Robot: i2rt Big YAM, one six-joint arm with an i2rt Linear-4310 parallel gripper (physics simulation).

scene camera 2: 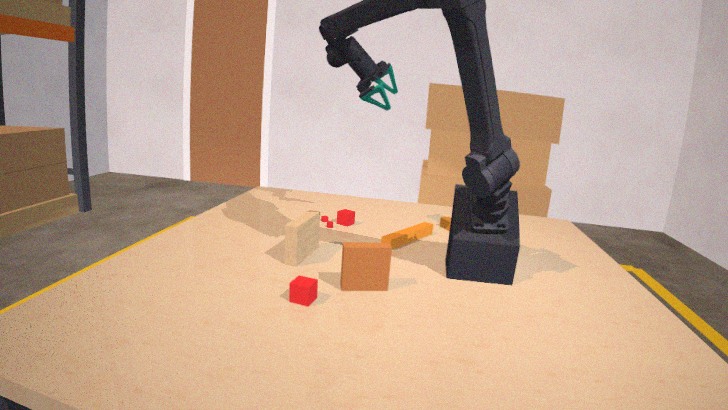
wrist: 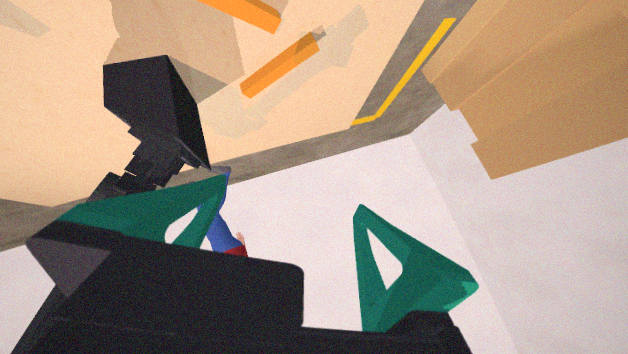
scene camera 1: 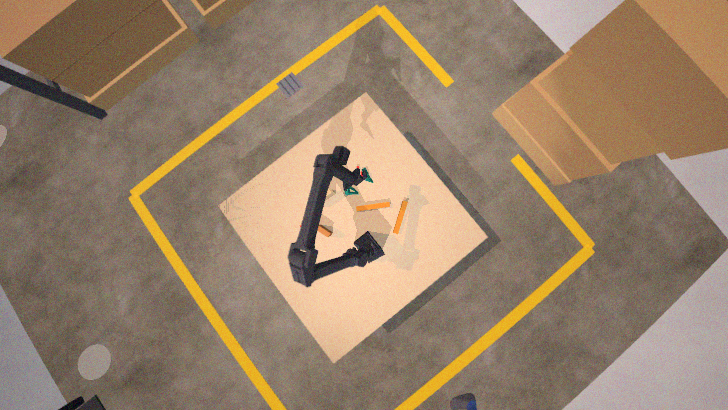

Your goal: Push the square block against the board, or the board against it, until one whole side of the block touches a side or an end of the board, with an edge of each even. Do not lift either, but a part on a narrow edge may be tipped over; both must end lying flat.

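Places are measured from the arm's base along level axes (x right, y back, z down), in centimetres.
Where they show: gripper, fingertip midpoint: [scene camera 2: 392, 101] [wrist: 294, 197] [scene camera 1: 365, 187]; arm's base, origin of the base link: [scene camera 2: 487, 210] [wrist: 169, 145] [scene camera 1: 369, 248].
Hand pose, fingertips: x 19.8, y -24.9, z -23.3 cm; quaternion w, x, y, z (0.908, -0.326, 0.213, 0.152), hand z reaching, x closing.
Each offset is from my fingertips to the top centre of the thing. Level surfaces: height alone.
The square block, orange-brown @[dx -34.7, dy -1.6, dz +29.1 cm] [scene camera 2: 365, 266] [scene camera 1: 325, 230], stands upright on a narrow edge; the arm partly covers it in scene camera 1. The board, pale wood @[dx -20.5, dy -18.2, dz +29.1 cm] [scene camera 2: 302, 239], stands on a long narrow edge behind and to the left of the block in scene camera 2, apart from it and at an angle. In scene camera 1 the arm largely hides the board. My gripper [scene camera 1: 363, 186] [scene camera 2: 392, 100] [wrist: 294, 197], with green fingers, is open and empty, high above the table. Neither block nor board shows in the wrist view.
Two orange bars @[dx -0.9, dy +7.8, dz +35.6 cm] [scene camera 1: 373, 205] @[dx +7.7, dy +25.1, dz +35.6 cm] [scene camera 1: 400, 216] lie on the table @[dz +38.7 cm] [scene camera 1: 333, 336] near the arm base [scene camera 2: 481, 254]. A red cube @[dx -43.2, dy -12.5, dz +34.7 cm] [scene camera 2: 303, 290] stands in front of the block; another red cube @[dx +9.2, dy -11.9, dz +34.7 cm] [scene camera 2: 345, 217] and two tiny red cubes @[dx +9.5, dy -18.6, dz +37.1 cm] [scene camera 2: 324, 219] @[dx +4.1, dy -15.9, dz +37.1 cm] [scene camera 2: 330, 224] are behind the board.
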